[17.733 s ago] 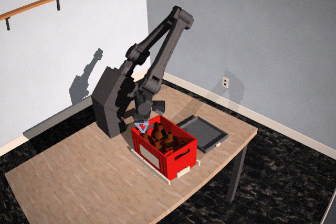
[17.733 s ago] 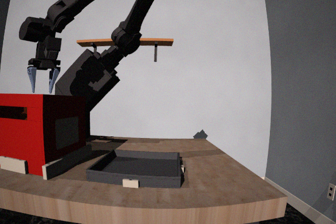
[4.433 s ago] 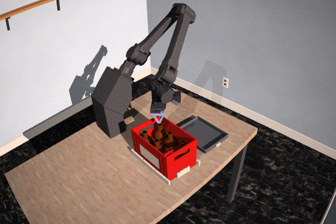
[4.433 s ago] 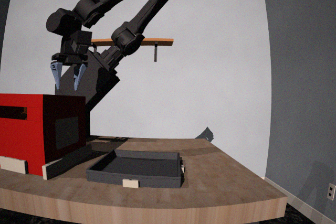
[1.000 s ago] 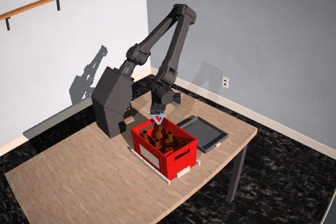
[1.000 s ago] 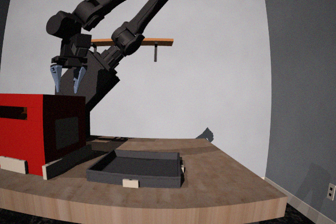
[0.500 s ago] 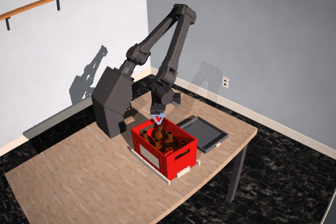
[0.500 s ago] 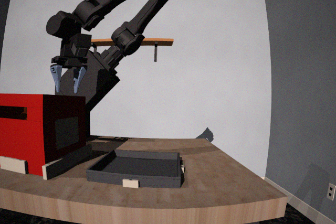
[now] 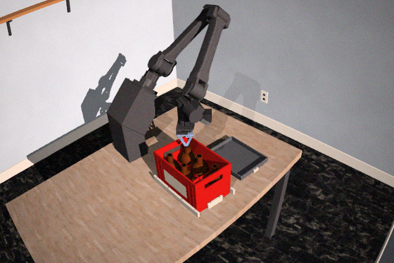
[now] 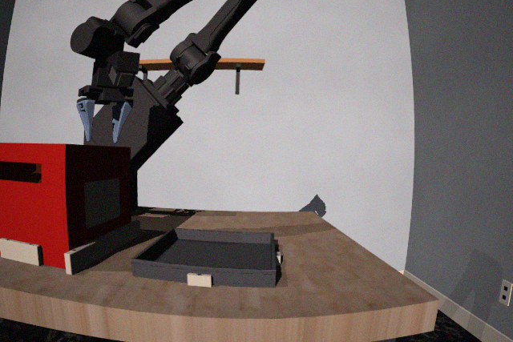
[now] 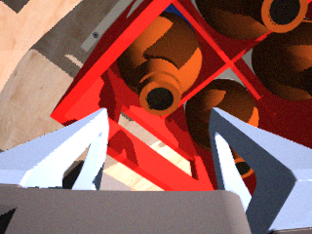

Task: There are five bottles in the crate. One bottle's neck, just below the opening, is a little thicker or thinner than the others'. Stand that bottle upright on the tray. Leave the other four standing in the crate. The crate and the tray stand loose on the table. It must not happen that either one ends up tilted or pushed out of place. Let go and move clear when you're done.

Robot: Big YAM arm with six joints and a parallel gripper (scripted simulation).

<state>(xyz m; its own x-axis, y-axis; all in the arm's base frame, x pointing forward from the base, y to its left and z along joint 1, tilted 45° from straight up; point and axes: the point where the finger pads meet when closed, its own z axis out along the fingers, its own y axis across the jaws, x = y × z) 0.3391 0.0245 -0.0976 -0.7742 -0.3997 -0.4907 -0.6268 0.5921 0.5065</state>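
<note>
Right now my hand is 8 cm short of the red crate, 6 cm to the left of it and 11 cm above it. From my hand the other things lie so: dark grey tray 10 cm ahead, 22 cm to the left, 18 cm below.
</note>
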